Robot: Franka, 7 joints.
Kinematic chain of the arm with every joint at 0, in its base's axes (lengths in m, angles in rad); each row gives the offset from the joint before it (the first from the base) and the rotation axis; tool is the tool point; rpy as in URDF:
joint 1: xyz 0 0 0.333 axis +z
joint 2: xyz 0 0 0 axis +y
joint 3: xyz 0 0 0.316 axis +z
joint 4: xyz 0.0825 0 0 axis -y
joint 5: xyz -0.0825 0 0.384 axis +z
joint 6: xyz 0 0 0 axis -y
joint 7: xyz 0.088 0 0 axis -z
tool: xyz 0 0 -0.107 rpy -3.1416 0 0
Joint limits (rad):
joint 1: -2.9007..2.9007
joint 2: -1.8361..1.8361
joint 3: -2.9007..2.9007
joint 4: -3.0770..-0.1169
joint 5: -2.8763..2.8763
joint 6: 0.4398..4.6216
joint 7: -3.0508..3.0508
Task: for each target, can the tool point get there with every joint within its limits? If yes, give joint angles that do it. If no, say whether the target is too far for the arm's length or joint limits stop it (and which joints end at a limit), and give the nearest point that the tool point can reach.
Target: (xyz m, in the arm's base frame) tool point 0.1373 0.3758 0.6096
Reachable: yes | joints 0.8452 -0.6311 0.4622 -2.3893 1.6407 3.0315 -2.2935
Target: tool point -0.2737 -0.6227 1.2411
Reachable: no: too far | nearest point -0.2070 -0.4708 1.0196 | short by 0.277 m
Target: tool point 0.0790 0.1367 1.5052
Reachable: no: too far | nearest point 0.0573 0.0992 1.1832 | short by 0.325 m
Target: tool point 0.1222 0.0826 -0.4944
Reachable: no: joint limits stop it (at a limit: joint 2) | nearest point 0.1466 0.0991 -0.3500 | short by 0.147 m
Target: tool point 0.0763 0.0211 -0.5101
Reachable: no: joint limits stop it (at a limit: joint 2) | nearest point 0.1259 0.0348 -0.3384 | short by 0.179 m
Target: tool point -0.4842 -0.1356 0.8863
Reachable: yes | joints 0.3254 -0.9484 0.6739 -0.6244 0.5954 4.1303 -2.4737
